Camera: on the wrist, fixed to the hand. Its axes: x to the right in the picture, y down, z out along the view.
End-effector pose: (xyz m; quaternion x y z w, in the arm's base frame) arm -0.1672 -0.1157 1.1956 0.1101 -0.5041 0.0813 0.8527
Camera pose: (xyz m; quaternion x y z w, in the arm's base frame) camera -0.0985 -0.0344 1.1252 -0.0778 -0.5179 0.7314 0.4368
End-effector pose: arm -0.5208 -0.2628 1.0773 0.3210 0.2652 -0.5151 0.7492
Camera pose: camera -0.4866 -0.1476 1.0343 0.4909 -0.2483 0.0607 0.8329
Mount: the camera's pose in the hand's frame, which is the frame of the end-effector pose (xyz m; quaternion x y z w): -0.0267 0.0536 -0.1127 0.2122 -0.1346 0.6844 0.6844
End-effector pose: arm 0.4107 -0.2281 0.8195 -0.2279 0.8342 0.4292 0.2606
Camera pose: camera 0.3717 -0.2897 0.9242 0.5280 0.7829 0.3258 0.0453
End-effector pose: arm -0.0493 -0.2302 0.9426 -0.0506 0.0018 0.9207 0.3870
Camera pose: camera -0.0586 -0.2916 0.8311 -0.1727 -0.1791 -0.9014 0.3543
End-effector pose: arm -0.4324 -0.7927 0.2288 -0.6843 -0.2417 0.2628 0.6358
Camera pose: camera -0.3773 -0.8982 0.1828 -0.4635 0.2731 0.7584 0.3680
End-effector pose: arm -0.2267 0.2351 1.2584 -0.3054 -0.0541 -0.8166 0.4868
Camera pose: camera -0.2235 0.1841 1.1415 -0.2527 -0.0668 -0.1731 0.9496
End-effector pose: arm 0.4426 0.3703 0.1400 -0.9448 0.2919 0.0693 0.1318
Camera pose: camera 0.3962 0.3093 0.2421 -0.4096 0.8434 0.2029 0.2826
